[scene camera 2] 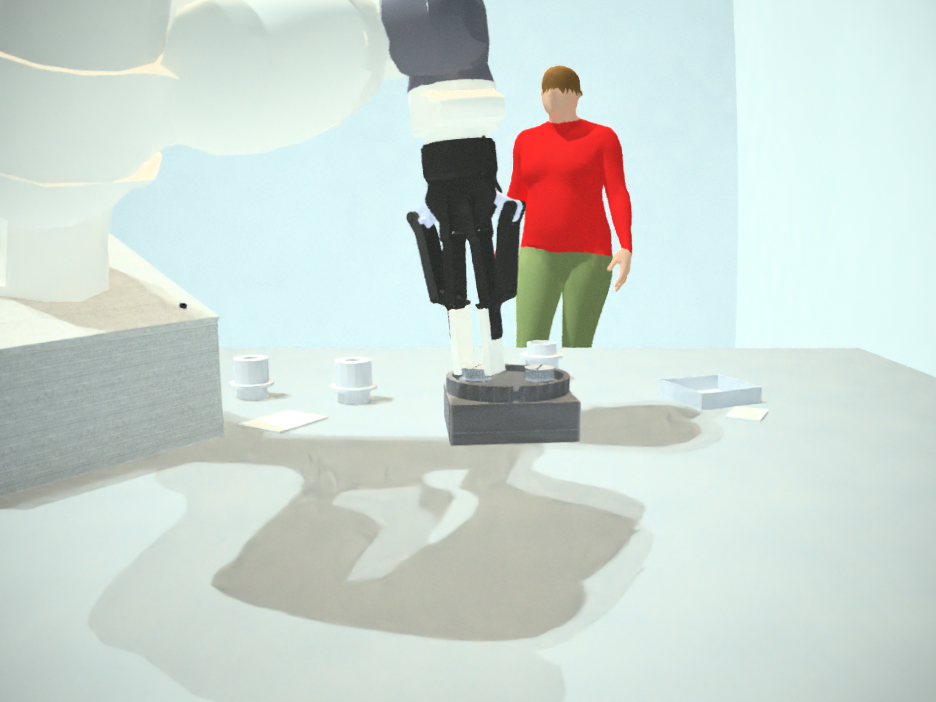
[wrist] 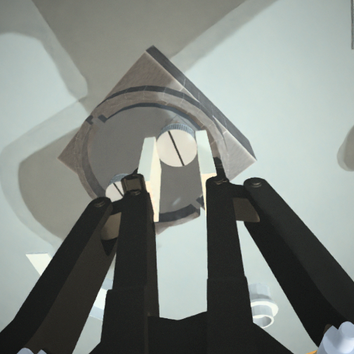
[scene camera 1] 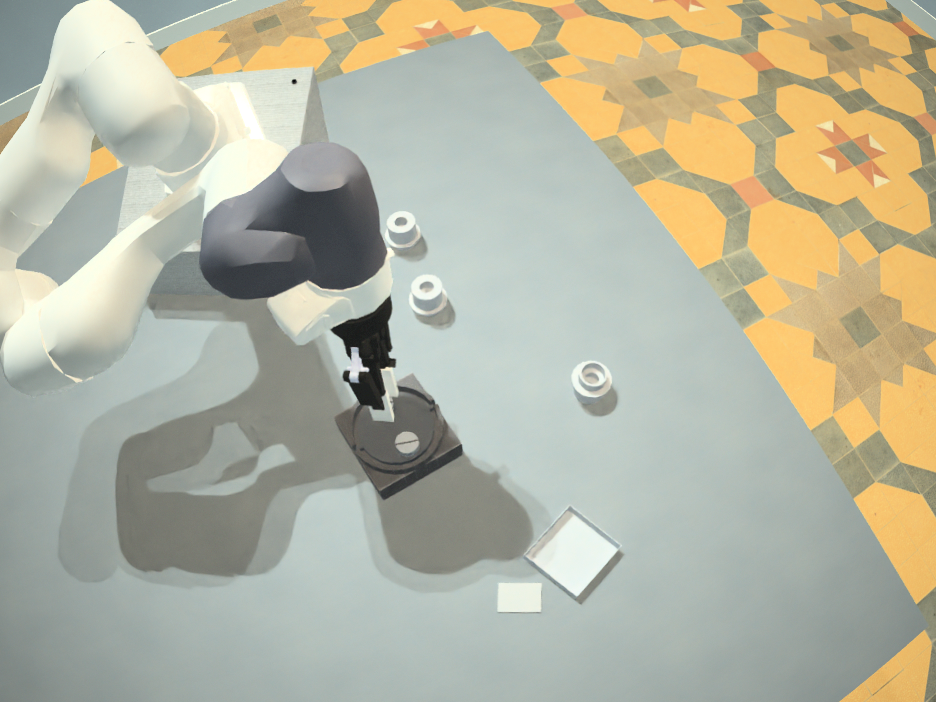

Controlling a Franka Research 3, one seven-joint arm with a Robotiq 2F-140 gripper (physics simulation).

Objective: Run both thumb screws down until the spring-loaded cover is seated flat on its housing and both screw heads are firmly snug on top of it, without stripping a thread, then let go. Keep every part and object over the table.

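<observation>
The dark square housing (scene camera 1: 389,484) (scene camera 2: 514,421) (wrist: 149,67) stands on the table with a raised ring wall around the round grey cover (scene camera 1: 420,414) (wrist: 117,142). Whether the cover sits flat cannot be told. My gripper (scene camera 1: 387,404) (scene camera 2: 477,368) (wrist: 177,150) points down and is shut on the thumb screw nearer the robot base (scene camera 2: 474,373) (wrist: 178,149), with one pale fingertip on each side of its slotted, knurled head. In scene camera 1 the fingers hide this screw. The other thumb screw (scene camera 1: 406,442) (scene camera 2: 539,372) (wrist: 114,190) stands free on the cover, partly behind a finger in the wrist view.
Two white flanged parts (scene camera 1: 402,229) (scene camera 1: 428,295) (scene camera 2: 251,376) (scene camera 2: 353,379) stand near the base, and a third (scene camera 1: 591,381) (scene camera 2: 542,352) stands farther out. A shallow tray (scene camera 1: 601,572) (scene camera 2: 689,393) lies beside a pale card (scene camera 1: 519,597) (scene camera 2: 746,413). A person (scene camera 2: 567,188) stands behind the table.
</observation>
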